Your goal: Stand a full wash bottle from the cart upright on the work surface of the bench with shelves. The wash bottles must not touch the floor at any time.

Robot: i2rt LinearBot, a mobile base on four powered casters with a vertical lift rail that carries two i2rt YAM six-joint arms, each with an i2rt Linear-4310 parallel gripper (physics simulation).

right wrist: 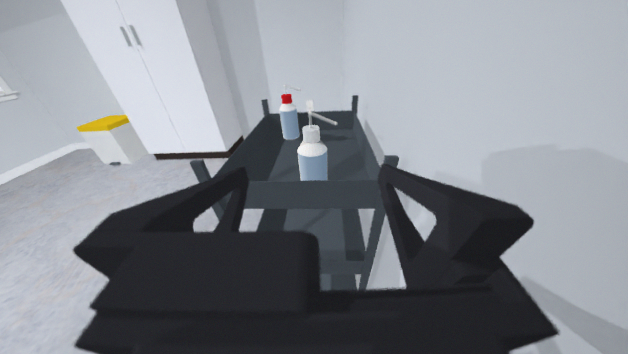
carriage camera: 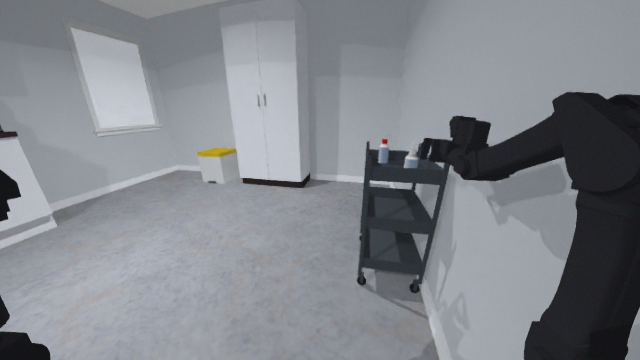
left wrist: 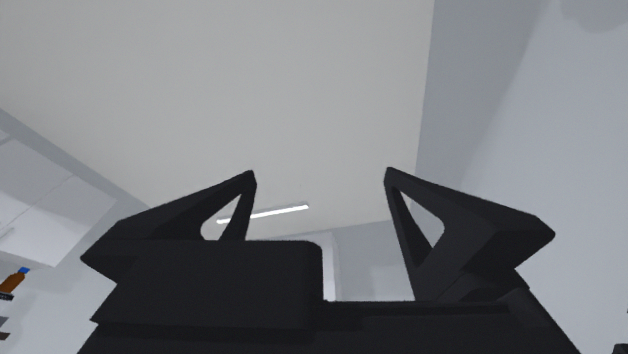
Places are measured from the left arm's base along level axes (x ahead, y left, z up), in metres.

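Where they show: left gripper, fingertip midpoint: (left wrist: 319,175); right gripper, fingertip midpoint: (right wrist: 313,172) (carriage camera: 435,145).
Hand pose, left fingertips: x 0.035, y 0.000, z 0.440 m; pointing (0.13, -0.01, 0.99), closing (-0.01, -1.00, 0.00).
Note:
Things, the pixels of their top centre, and the offset from my left fingertips. "*": a spot on its surface instead.
- dark cart's top tray, surface spot: (right wrist: 315,195) * dx +0.670, dy -0.787, dz -0.292 m
- red-capped wash bottle, middle of its top: (right wrist: 288,84) (carriage camera: 387,134) dx +1.049, dy -0.791, dz -0.151 m
A wash bottle with a white cap and blue liquid (carriage camera: 411,161) (right wrist: 313,162) stands upright near the close end of the dark cart's top tray (carriage camera: 407,174) (right wrist: 315,195). A red-capped wash bottle (carriage camera: 383,153) (right wrist: 289,122) stands upright farther back on that tray. My right gripper (carriage camera: 422,148) (right wrist: 313,172) is open and empty, at the cart's close end; in the right wrist view the white-capped bottle shows between its fingertips, beyond them. My left gripper (left wrist: 319,175) is open and empty, tilted toward the ceiling. The bench with shelves cannot be clearly made out.
A wall runs close along the cart's right side. A tall white cabinet (carriage camera: 265,90) (right wrist: 145,75) and a yellow-lidded bin (carriage camera: 217,167) (right wrist: 112,142) stand at the back. A white unit (carriage camera: 22,187) is at the left edge. An orange-brown bottle (left wrist: 12,281) shows in the left wrist view.

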